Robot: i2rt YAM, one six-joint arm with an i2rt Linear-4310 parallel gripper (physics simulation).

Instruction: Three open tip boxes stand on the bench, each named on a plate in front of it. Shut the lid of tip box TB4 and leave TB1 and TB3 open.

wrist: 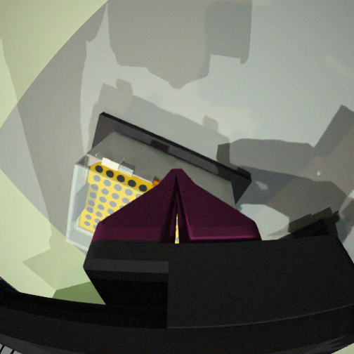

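Observation:
An open tip box [120, 189] with a yellow perforated rack and clear walls stands left of centre in the wrist view. Its lid [165, 147], grey with a dark edge, stands up along the far side of the box. My gripper [176, 177] is shut and empty, with its dark purple fingertips together over the box, near the lid. The fingers hide the right part of the box. No name plate shows, so I cannot tell which box this is.
Part of another dark lid or box edge [317, 225] shows at the right, behind the gripper body. Large grey shadows lie across the bench around the box and at the top of the view.

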